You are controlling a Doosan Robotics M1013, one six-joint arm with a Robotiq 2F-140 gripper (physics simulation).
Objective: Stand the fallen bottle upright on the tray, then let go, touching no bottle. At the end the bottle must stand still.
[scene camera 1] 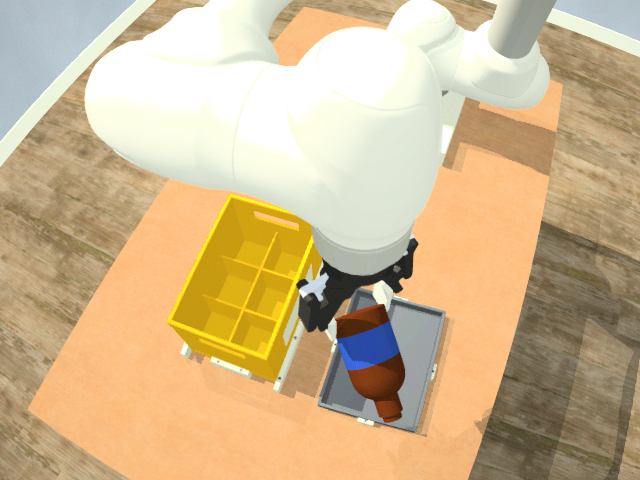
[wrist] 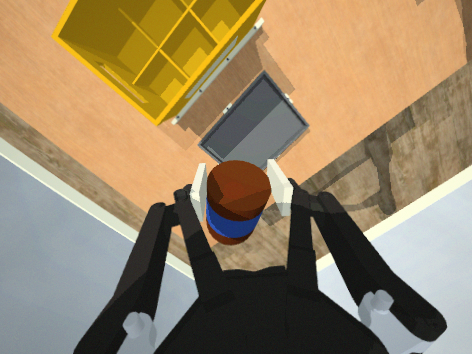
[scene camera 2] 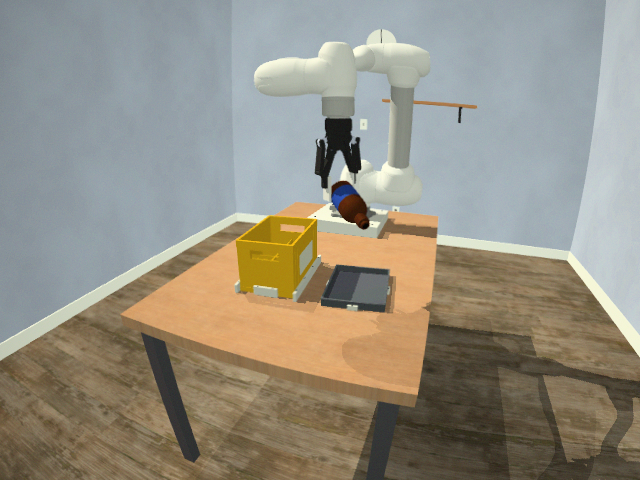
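Observation:
The brown bottle with a blue label hangs in the air, tilted, its base up at the fingers and its neck slanting down towards the front in the scene views. My gripper points down and is shut on the bottle near its base, one pale pad on each side. The grey tray lies flat on the table, well below the bottle. In the wrist view the bottle's base faces the camera and its neck is hidden.
A yellow crate with compartments stands beside the tray, on its left in the scene views. The arm's white base plate is at the back of the table. Small pale brackets sit around tray and crate.

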